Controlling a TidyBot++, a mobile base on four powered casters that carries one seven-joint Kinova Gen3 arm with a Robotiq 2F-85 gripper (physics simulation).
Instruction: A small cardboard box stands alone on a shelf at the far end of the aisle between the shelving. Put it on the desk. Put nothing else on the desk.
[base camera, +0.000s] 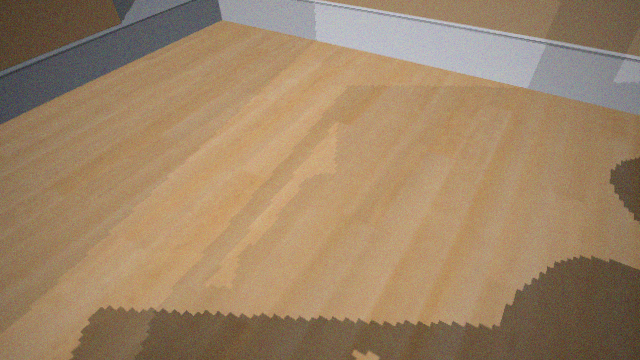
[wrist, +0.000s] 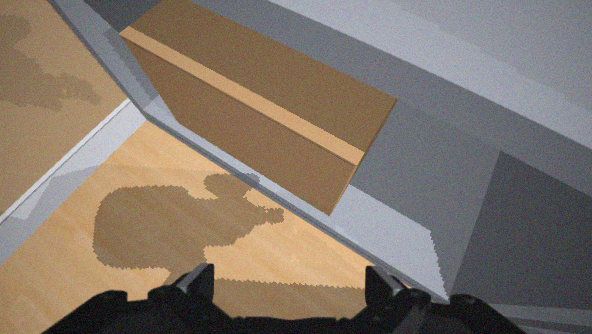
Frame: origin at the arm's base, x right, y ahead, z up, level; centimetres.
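Where they show: gripper, fingertip midpoint: (wrist: 290, 282).
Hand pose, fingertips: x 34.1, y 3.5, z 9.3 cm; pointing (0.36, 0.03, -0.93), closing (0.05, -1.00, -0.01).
Observation:
After its pixels a point has its place.
A brown cardboard box (wrist: 240, 125) @(x 58.4, y 13.7, z -12.9 cm) with a lighter tape strip sits on a grey shelf (wrist: 390, 215) @(x 49.7, y -17.6, z -32.0 cm) in the upper middle of the wrist view, close to the shelf's front edge. I cannot tell its true size from this view. My gripper (wrist: 290, 282) @(x 34.1, y 3.5, z 9.3 cm) is open and empty at the bottom of the wrist view. In that view the box lies above the fingertips, apart from them. The gripper does not show in the base view. The desk does not show in either view.
Wood floor (base camera: 350, 225) @(x 0.0, y 38.4, z -39.7 cm) (wrist: 310, 260) @(x 39.8, y -0.7, z -39.7 cm) carries dark shadows. A pale grey skirting (base camera: 425, 47) @(x 15.1, y 82.5, z -36.0 cm) (wrist: 85, 157) @(x 60.0, y 57.4, z -34.2 cm) crosses the back, and a darker skirting (base camera: 125, 55) @(x -50.3, y 84.2, z -37.8 cm) runs along the left in the base view. The shelf's front edge slants across the wrist view.

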